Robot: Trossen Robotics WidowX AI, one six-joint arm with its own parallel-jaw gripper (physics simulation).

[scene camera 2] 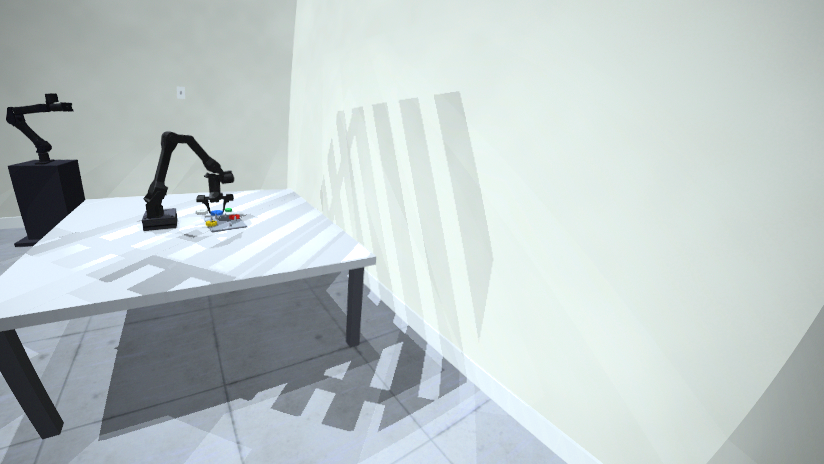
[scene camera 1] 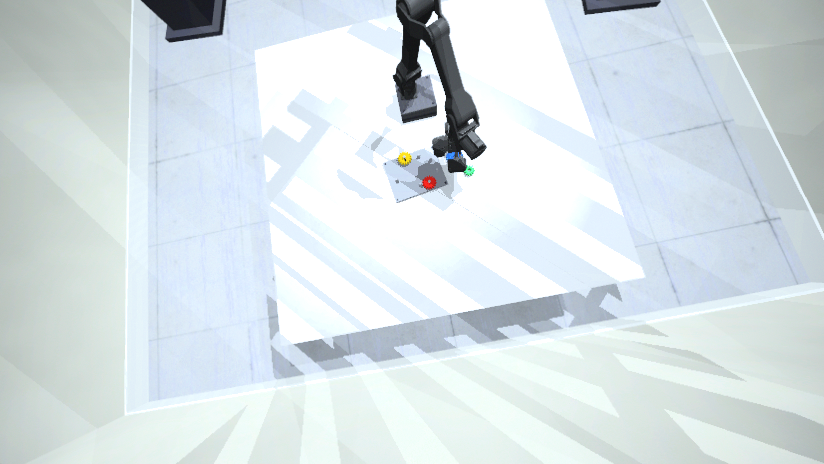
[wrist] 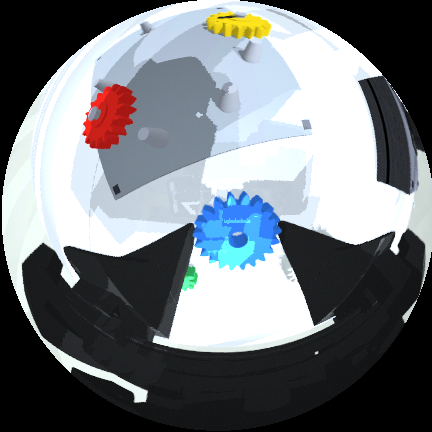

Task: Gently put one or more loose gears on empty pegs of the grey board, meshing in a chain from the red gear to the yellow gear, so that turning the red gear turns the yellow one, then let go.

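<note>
My gripper is shut on the blue gear, with a fingertip at each side of its teeth. The gear looks raised above the table, beside the grey board. The red gear and the yellow gear sit on the board. Several pegs are bare, including one peg and another peg. The small green gear lies loose, partly hidden in the wrist view. A white gear is partly behind a finger.
The arm's base stands on the white table near the board. A second arm stands on a dark pedestal beyond the table. Striped shadows cross the table.
</note>
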